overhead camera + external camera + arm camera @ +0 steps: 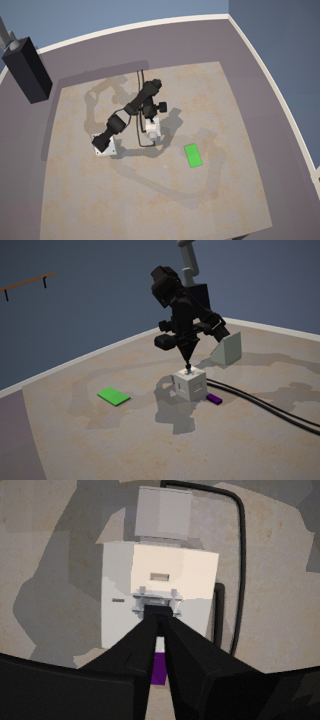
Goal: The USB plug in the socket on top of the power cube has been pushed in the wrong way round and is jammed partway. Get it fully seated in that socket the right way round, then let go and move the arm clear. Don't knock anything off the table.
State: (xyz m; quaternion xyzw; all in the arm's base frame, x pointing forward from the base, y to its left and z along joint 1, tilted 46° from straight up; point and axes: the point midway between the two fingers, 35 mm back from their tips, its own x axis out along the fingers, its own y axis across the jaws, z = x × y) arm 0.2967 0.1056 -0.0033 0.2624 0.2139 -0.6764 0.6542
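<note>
My gripper tip is now 50 mm above the socket. Round my gripper tip: purple block 10 mm behind, 100 mm to the left, 110 mm below; then usb plug 20 mm below; then flat green pad 200 mm ahead, 210 mm to the right, 120 mm below.
</note>
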